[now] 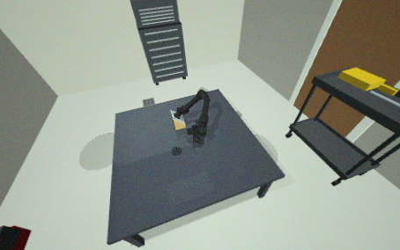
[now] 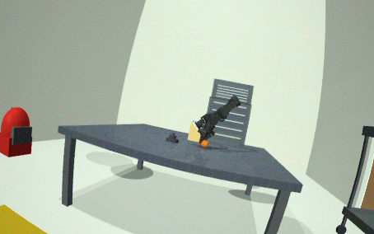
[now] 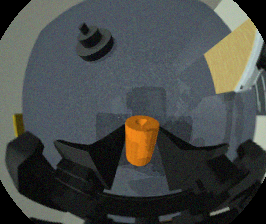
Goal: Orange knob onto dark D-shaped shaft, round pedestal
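The orange knob lies 20 mm to the left of my gripper tip. Round my gripper tip: dark shaft fixture: 180 mm to the right, 80 mm ahead, 10 mm above.
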